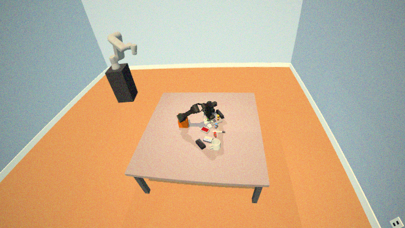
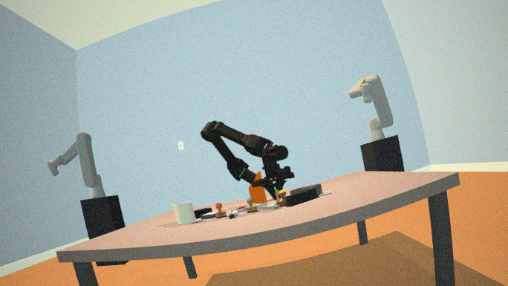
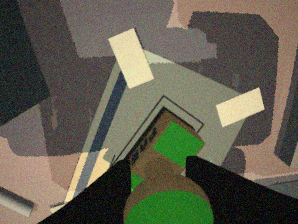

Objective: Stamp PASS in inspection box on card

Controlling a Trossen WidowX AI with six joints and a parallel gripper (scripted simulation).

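My gripper tip is now right at the green-knob stamp. Also, from my gripper tip: blue-knob stamp (8 cm ahead, 12 cm to the right); yellow-knob stamp (11 cm ahead, 1 cm to the left); black box (13 cm ahead, 8 cm to the left, 1 cm below).
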